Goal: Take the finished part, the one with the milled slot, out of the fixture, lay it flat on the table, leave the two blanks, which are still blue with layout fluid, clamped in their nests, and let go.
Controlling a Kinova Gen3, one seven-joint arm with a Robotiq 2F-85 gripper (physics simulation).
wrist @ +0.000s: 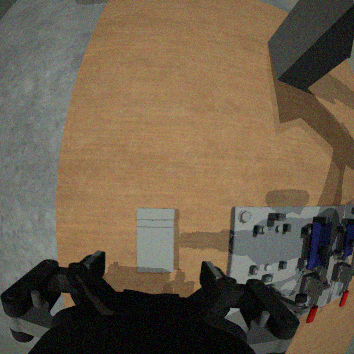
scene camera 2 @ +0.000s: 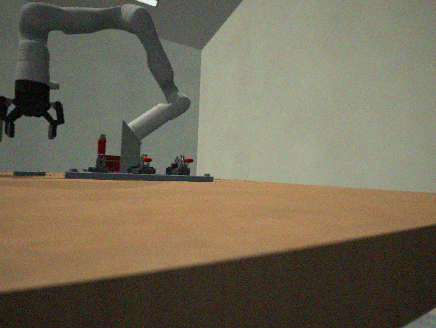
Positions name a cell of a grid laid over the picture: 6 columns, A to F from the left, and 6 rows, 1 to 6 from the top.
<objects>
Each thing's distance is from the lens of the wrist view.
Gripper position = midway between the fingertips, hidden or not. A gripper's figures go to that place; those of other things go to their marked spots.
gripper (wrist: C5): 17 cm
finished part (wrist: C4): 25 cm
</objects>
